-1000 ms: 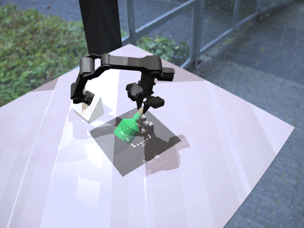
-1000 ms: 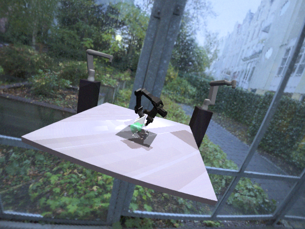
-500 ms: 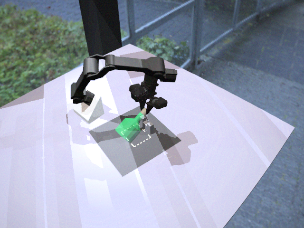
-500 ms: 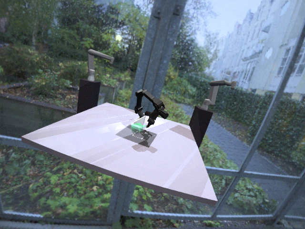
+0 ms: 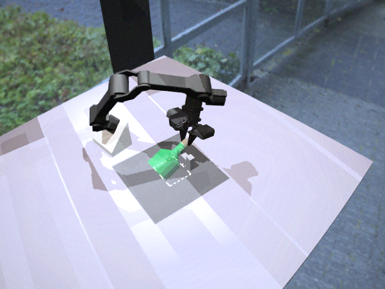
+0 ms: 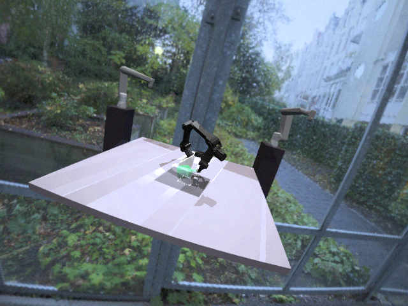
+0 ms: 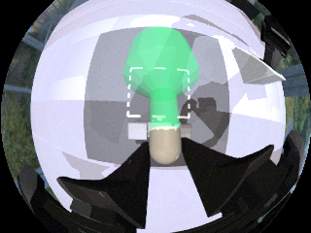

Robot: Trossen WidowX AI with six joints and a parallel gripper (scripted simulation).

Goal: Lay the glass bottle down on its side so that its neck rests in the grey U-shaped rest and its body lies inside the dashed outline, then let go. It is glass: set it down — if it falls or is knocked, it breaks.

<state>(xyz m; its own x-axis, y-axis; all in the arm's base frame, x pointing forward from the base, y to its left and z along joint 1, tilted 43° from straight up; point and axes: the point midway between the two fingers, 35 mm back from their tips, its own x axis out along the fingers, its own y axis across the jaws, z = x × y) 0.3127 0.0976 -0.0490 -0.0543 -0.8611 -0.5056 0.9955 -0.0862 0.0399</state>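
Now: gripper tip 10 mm past the glass bottle, 50 mm to the left of it and 20 mm above it. Round my gripper tip: mat 20 mm behind, 80 mm to the right, 100 mm below.
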